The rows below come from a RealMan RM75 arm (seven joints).
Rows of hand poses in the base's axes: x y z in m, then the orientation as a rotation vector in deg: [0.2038 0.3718 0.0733 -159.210 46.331 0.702]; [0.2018 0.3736 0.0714 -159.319 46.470 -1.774]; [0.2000 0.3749 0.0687 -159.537 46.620 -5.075]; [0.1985 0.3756 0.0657 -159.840 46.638 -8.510]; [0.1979 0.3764 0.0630 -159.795 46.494 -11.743]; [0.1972 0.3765 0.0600 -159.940 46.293 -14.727]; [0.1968 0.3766 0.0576 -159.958 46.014 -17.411]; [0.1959 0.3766 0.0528 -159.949 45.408 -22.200]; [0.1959 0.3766 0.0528 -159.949 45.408 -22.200]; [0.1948 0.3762 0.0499 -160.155 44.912 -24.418]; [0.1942 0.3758 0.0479 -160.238 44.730 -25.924]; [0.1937 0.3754 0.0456 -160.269 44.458 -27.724]
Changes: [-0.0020 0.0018 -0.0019 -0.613 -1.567 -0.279]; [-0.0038 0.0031 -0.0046 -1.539 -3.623 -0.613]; [-0.0053 0.0038 -0.0076 -2.596 -5.739 -0.854]; [-0.0059 0.0046 -0.0103 -3.304 -7.825 -1.041]; [-0.0066 0.0047 -0.0133 -4.159 -9.691 -1.132]; [-0.0070 0.0048 -0.0157 -4.841 -11.403 -1.172]; [-0.0079 0.0048 -0.0205 -6.089 -14.453 -1.180]; [-0.0079 0.0048 -0.0205 -6.089 -14.453 -1.180]; [-0.0090 0.0044 -0.0234 -6.846 -15.819 -1.003]; [-0.0096 0.0040 -0.0254 -7.360 -16.731 -0.994]; [-0.0101 0.0036 -0.0277 -7.915 -17.845 -0.962]
